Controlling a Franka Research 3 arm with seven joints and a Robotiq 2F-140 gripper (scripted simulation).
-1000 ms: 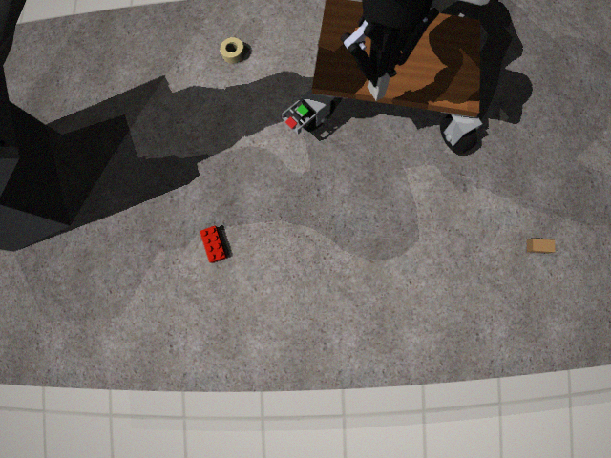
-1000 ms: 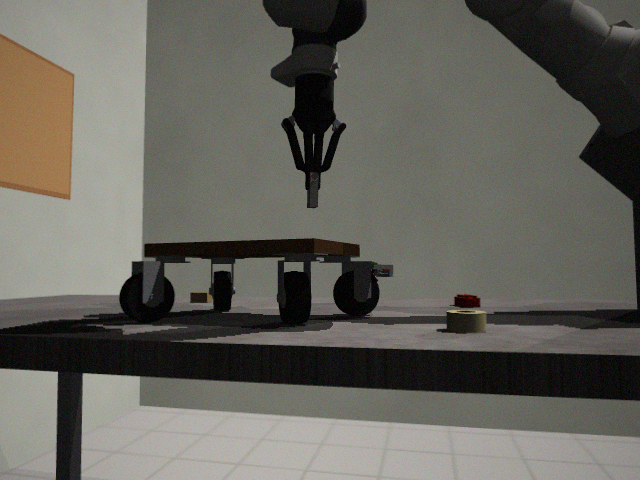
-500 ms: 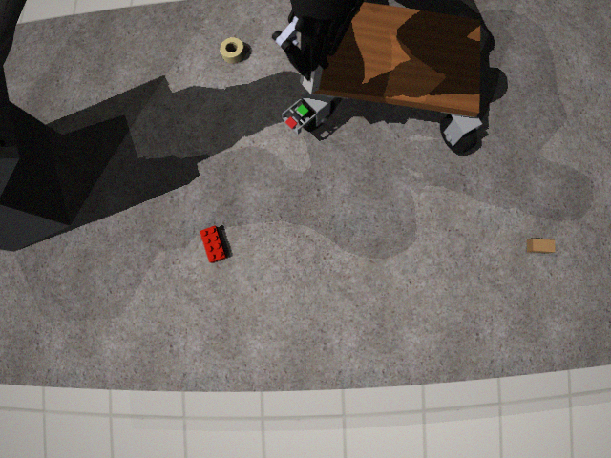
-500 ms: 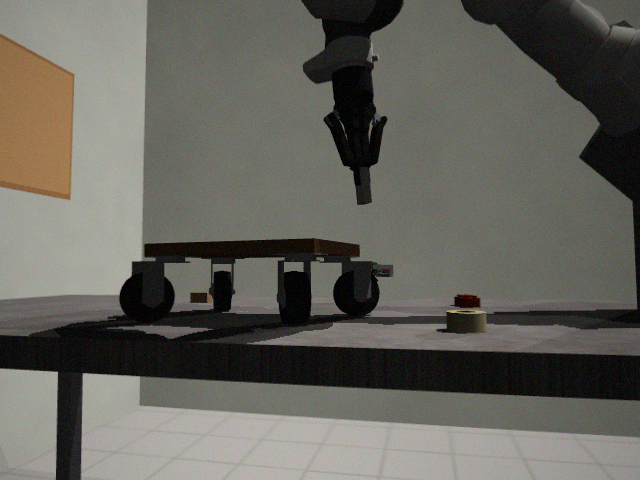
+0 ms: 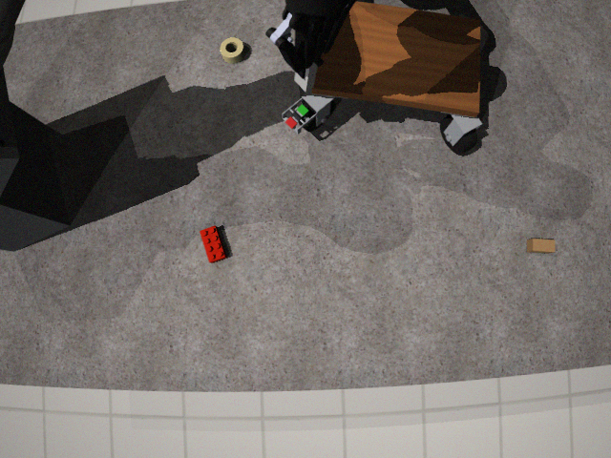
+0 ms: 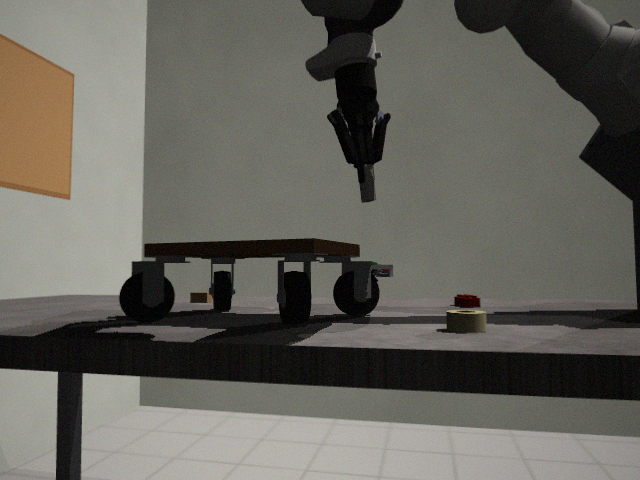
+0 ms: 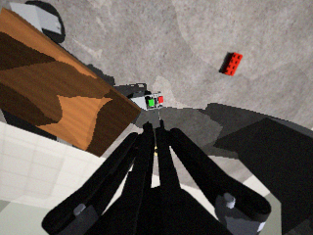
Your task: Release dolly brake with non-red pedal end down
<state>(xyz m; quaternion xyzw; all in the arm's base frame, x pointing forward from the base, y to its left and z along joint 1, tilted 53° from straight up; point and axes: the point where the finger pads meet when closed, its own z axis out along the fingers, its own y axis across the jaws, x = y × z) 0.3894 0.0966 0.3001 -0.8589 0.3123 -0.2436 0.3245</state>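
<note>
My gripper is now 20 mm past the brake pedal, 10 mm to the left of it and 160 mm above it. Also, from my hand: red toy brick (80 mm behind, 280 mm to the right, 220 mm below); tape roll (230 mm behind, 110 mm to the left, 230 mm below); tan block (520 mm ahead, 30 mm to the right, 230 mm below).
</note>
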